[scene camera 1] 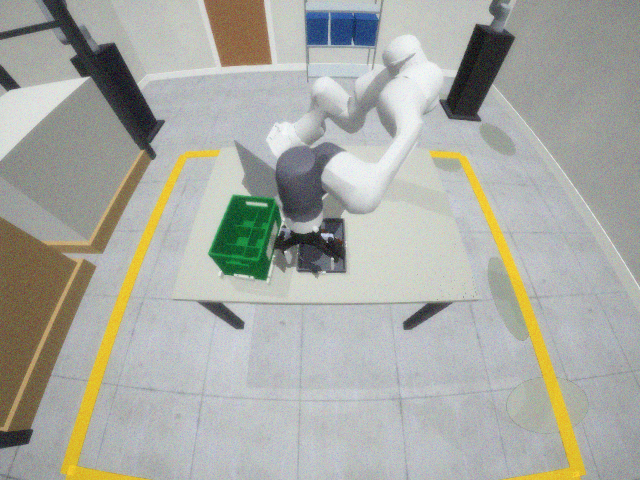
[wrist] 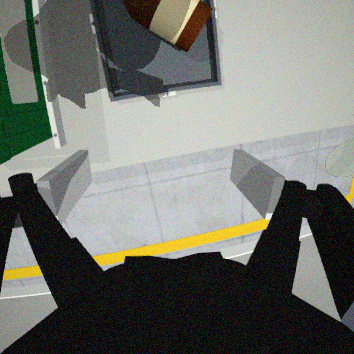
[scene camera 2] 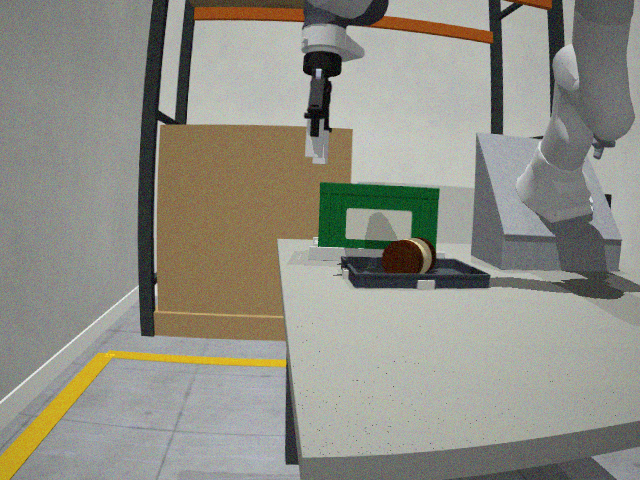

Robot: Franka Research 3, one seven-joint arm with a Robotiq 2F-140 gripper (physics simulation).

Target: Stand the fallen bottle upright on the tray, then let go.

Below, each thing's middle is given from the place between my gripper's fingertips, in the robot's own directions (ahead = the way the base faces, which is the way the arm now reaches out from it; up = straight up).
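I can see the brown bottle [scene camera 2: 417,255], and counted from my hand it is 4 cm to the left of it, 19 cm behind it and 17 cm below it.
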